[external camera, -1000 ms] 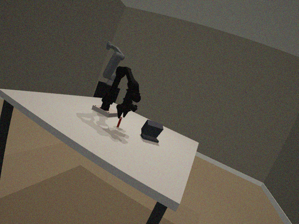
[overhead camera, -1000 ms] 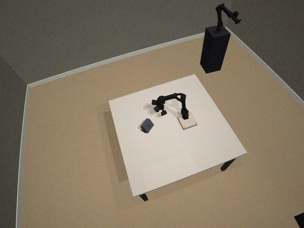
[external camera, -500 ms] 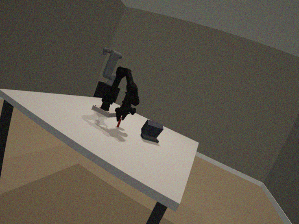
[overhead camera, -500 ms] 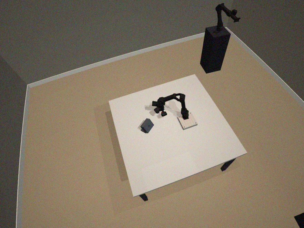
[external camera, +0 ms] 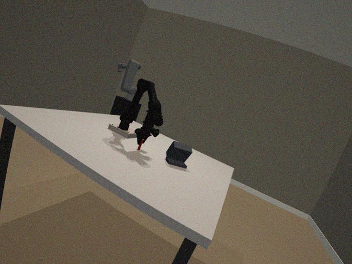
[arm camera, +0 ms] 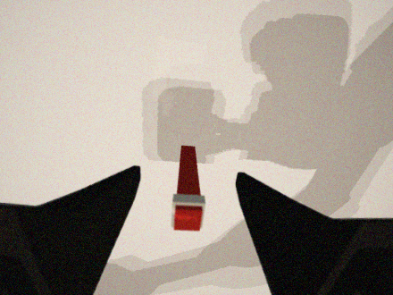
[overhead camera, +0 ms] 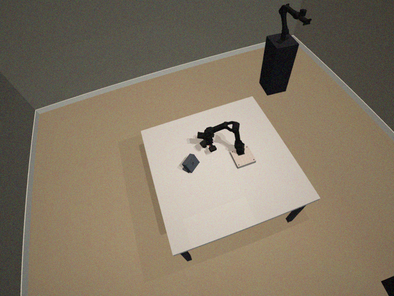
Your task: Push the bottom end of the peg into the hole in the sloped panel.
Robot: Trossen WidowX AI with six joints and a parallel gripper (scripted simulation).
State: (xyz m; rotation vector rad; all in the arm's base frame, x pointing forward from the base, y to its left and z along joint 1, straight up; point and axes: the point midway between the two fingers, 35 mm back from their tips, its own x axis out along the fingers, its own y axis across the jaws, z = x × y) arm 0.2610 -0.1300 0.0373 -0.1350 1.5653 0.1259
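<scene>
The sloped panel lies 210 mm ahead of my gripper tip, 130 mm to the left of it and 40 mm above it. Also, from my gripper tip: red square-sided peg 20 mm above.
</scene>
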